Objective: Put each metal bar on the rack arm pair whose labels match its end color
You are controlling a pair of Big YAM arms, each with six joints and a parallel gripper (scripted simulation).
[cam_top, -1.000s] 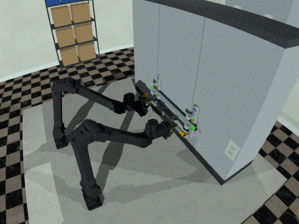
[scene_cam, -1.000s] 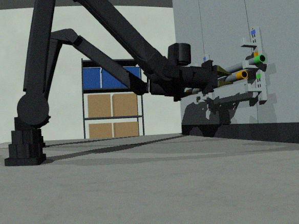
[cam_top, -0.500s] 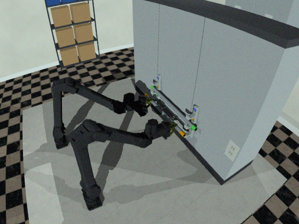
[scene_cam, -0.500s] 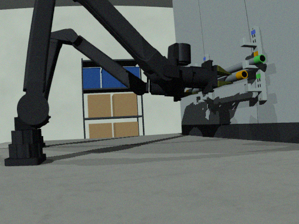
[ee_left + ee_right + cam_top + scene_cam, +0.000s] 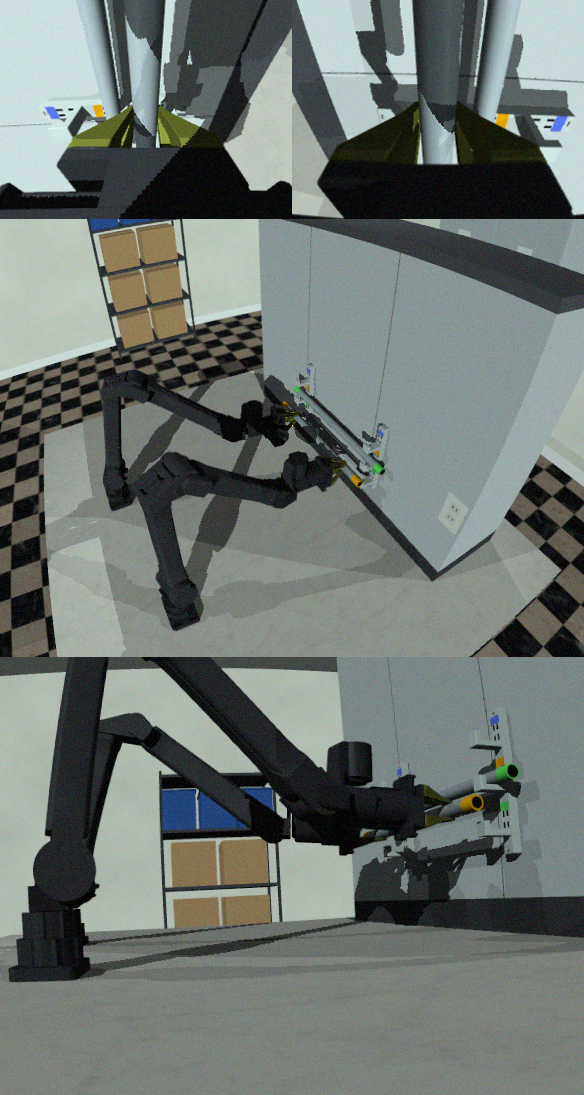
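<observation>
Right now the orange-ended bar is 15 cm to the left of my right hand and 2 cm ahead of it. Also, from my right hand: green-ended bar (13 cm to the left, 8 cm ahead, 5 cm above); then grey cabinet wall (27 cm ahead, 24 cm above, 15 cm to the left); then wall outlet (38 cm to the right, 9 cm above, 4 cm ahead).
</observation>
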